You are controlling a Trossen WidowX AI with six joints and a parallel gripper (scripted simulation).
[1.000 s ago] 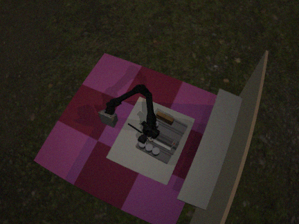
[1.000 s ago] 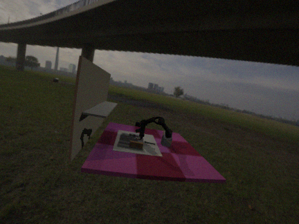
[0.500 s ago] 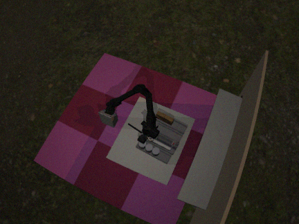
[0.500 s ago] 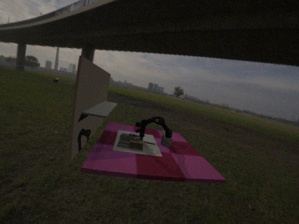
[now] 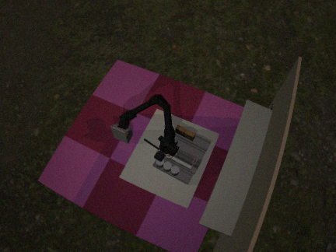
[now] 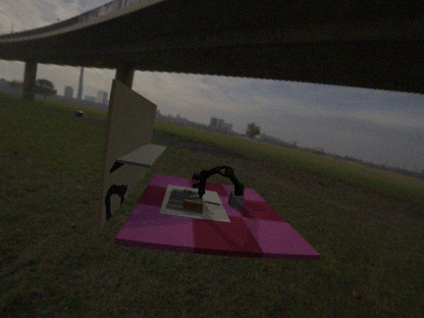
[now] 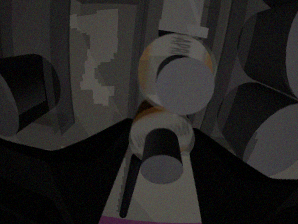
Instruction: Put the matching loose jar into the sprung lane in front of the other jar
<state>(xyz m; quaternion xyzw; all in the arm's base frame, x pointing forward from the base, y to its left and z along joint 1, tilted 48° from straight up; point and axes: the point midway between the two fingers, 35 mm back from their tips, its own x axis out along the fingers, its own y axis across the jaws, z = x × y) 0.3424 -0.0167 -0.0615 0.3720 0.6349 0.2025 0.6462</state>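
The thin black bar lies 120 mm behind my gripper tip, 50 mm to the left of it and 20 mm below it. The rest, counted from my gripper tip: grey lane tray: 150 mm ahead, 10 mm to the right, 10 mm below; then pusher plate: 150 mm ahead, 20 mm above; then grey shelf: 510 mm ahead, 340 mm above, 40 mm to the right.
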